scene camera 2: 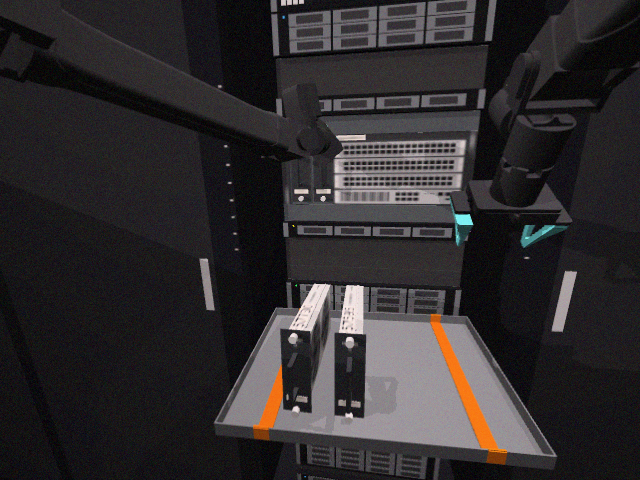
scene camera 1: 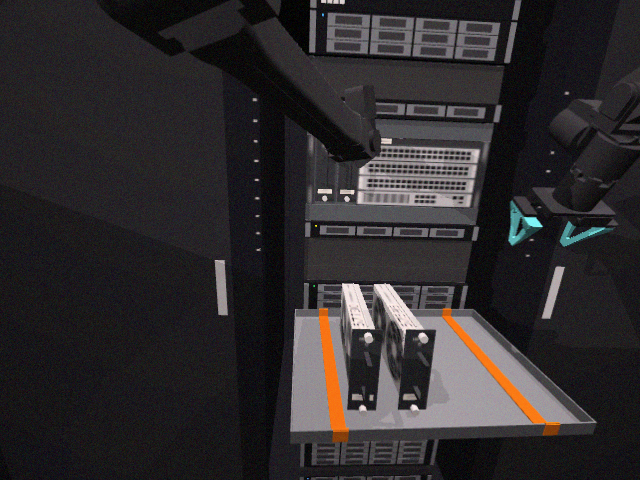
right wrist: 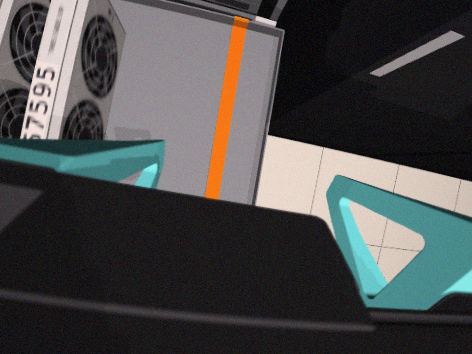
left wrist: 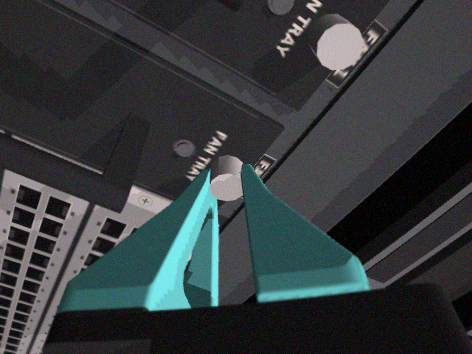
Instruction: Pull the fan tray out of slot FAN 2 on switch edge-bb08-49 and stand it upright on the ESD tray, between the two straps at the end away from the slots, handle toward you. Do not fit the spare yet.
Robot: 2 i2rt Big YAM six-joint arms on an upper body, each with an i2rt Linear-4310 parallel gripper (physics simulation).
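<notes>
My left gripper (left wrist: pixel 228 178) is shut on the pale round knob (left wrist: pixel 226 186) at one end of the FAN 2 fan tray (scene camera 1: pixel 346 180) (scene camera 2: pixel 323 178) (left wrist: pixel 165 120). The tray's dark face sits in the switch (scene camera 1: pixel 418 168) (scene camera 2: pixel 400 165); my left arm hides its upper part in the scene views. My right gripper (scene camera 1: pixel 538 244) (scene camera 2: pixel 491 245) (right wrist: pixel 252 168) is open and empty, above and right of the grey ESD tray (scene camera 1: pixel 465 392) (scene camera 2: pixel 423 392) (right wrist: pixel 165 75). An orange strap (scene camera 1: pixel 331 377) (scene camera 2: pixel 272 400) runs along its left side, another strap (scene camera 1: pixel 496 374) (scene camera 2: pixel 465 387) (right wrist: pixel 227 110) along its right.
Two fan trays stand upright on the ESD tray, dark faces to the front: one fan tray (scene camera 1: pixel 361 366) (scene camera 2: pixel 297 366) beside the left strap, the other fan tray (scene camera 1: pixel 416 369) (scene camera 2: pixel 350 372) (right wrist: pixel 92 55) right of it. The FAN 1 tray (scene camera 1: pixel 323 178) (scene camera 2: pixel 300 175) sits left of FAN 2.
</notes>
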